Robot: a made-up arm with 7 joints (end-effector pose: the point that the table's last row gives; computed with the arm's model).
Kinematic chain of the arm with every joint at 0, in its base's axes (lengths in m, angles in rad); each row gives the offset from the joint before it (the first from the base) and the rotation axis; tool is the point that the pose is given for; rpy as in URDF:
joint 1: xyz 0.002 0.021 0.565 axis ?
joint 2: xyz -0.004 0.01 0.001 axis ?
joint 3: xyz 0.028 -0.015 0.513 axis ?
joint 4: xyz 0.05 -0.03 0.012 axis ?
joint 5: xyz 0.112 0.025 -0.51 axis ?
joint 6: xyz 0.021 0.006 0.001 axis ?
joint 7: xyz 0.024 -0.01 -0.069 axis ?
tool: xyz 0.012 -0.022 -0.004 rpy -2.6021 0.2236 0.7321
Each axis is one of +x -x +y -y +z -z.
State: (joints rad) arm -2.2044 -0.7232 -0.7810 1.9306 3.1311 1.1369 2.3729
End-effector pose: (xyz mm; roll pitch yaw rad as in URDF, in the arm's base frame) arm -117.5 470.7 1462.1 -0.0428 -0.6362 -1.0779
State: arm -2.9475 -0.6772 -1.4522 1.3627 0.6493 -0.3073 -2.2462
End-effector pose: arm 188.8 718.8 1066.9 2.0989 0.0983 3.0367
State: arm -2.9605 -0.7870 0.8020 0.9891 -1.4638 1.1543 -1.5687
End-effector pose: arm -40.2 -391.3 1097.7 -0.4145 0.5007 1.7984
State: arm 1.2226 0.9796 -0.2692 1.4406 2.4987 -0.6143 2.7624
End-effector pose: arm 472.3 664.5 346.8 -2.4829 0.7912 2.7934
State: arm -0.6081 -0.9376 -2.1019 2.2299 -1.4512 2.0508 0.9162
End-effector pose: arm -874.0 288.4 953.1 2.8697 0.3618 2.6667
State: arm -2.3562 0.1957 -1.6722 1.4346 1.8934 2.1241 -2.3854
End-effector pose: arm -489.9 333.2 1157.3 1.9588 -0.0902 -0.5800
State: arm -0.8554 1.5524 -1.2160 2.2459 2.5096 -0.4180 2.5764
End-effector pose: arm 284.1 -980.4 438.2 -0.4106 1.3435 -3.0233
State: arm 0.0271 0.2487 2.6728 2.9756 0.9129 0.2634 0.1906
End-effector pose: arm 287.3 83.9 1650.6 0.5952 -0.3557 -0.0738
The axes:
joint 1: +z
joint 2: +y
joint 3: +z
joint 4: -y
joint 5: -z
joint 6: +y
joint 7: -z

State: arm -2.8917 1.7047 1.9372 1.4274 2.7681 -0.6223 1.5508
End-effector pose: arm -344.1 -662.3 679.8 2.0395 -0.3919 0.7711
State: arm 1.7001 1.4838 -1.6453 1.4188 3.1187 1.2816 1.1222
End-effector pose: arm 531.7 688.2 614.9 -0.8590 0.3222 -0.0467
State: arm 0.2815 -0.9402 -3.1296 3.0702 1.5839 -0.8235 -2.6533
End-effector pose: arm -821.2 -121.9 1255.8 1.7996 -0.2617 -2.3317
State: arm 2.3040 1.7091 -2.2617 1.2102 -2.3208 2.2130 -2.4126
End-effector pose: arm -53.3 672.6 868.0 1.5074 0.9943 -2.3149
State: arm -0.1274 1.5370 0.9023 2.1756 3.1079 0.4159 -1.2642
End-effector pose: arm 975.9 279.7 256.2 -1.2360 0.5452 -1.1554
